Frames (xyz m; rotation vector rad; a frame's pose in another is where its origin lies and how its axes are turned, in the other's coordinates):
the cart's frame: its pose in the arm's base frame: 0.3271 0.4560 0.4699 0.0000 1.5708 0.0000
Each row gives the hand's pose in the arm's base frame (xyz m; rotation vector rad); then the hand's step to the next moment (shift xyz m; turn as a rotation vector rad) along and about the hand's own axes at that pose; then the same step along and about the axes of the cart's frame.
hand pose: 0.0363 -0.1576 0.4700 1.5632 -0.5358 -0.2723
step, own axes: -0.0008 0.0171 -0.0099 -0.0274 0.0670 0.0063
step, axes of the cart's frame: -0.0175 0.0092 0.0013 -0.0614 0.0086 -0.0378
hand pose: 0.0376 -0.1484 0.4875 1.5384 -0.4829 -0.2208
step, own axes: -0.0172 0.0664 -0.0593 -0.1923 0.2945 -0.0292
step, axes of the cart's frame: -0.0649 0.0633 -0.0003 -0.2606 0.1201 -0.2055
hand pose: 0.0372 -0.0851 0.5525 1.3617 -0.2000 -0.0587
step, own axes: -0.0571 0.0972 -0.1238 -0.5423 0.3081 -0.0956
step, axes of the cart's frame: -0.0646 0.1488 -0.0414 -0.2231 0.2422 -0.5382
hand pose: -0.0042 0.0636 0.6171 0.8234 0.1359 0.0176
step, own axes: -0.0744 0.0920 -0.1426 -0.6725 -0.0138 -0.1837
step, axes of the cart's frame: 0.0199 0.1616 -0.0885 0.0569 0.0787 -0.6905
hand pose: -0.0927 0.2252 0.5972 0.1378 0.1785 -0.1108
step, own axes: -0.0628 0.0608 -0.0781 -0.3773 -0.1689 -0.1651
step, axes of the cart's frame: 0.0569 0.0774 -0.0672 0.1128 -0.1054 -0.4175
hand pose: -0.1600 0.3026 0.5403 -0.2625 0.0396 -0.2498
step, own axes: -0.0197 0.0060 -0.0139 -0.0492 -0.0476 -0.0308
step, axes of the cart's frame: 0.0149 0.0070 -0.0186 0.0170 -0.0400 -0.0612
